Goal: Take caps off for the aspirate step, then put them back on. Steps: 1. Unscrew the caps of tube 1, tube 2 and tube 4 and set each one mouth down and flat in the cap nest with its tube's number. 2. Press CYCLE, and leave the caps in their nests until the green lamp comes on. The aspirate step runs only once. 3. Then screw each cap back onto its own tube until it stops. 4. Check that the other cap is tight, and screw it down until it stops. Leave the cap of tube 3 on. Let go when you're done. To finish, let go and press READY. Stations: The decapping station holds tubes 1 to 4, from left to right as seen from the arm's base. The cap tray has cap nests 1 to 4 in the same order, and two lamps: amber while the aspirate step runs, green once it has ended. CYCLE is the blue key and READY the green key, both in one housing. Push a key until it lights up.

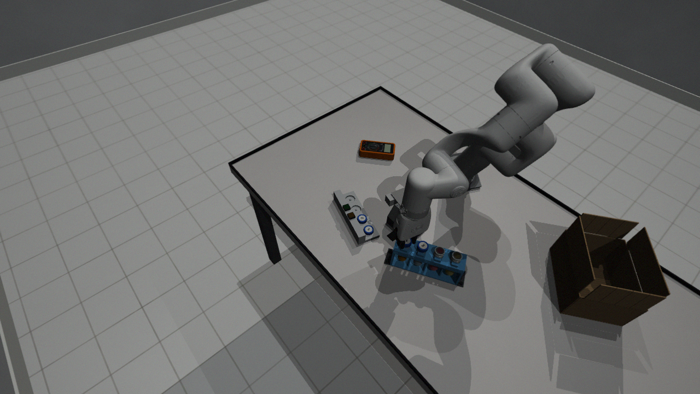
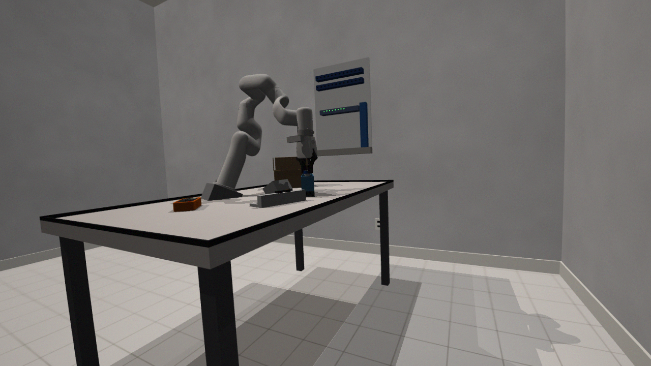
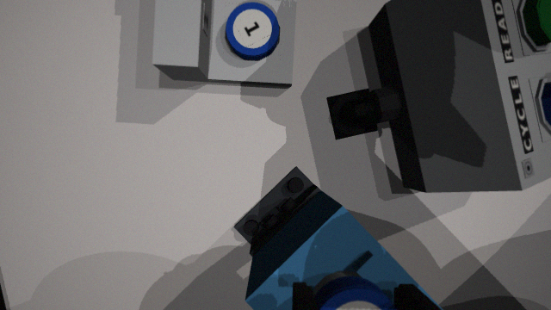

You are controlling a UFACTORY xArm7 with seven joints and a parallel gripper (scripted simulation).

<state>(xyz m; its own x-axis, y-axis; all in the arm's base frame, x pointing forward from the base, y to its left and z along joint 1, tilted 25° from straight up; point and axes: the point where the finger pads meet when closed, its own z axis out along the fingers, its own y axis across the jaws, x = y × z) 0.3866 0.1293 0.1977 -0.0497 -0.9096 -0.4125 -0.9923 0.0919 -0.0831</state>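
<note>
Right now my hand is 10 mm above the cap 4. Round my hand: cap 3 (30 mm behind, 40 mm to the left, 10 mm below); then blue key (120 mm behind, 90 mm to the right, 60 mm below); then key housing (100 mm behind, 110 mm to the right, 80 mm below).
</note>
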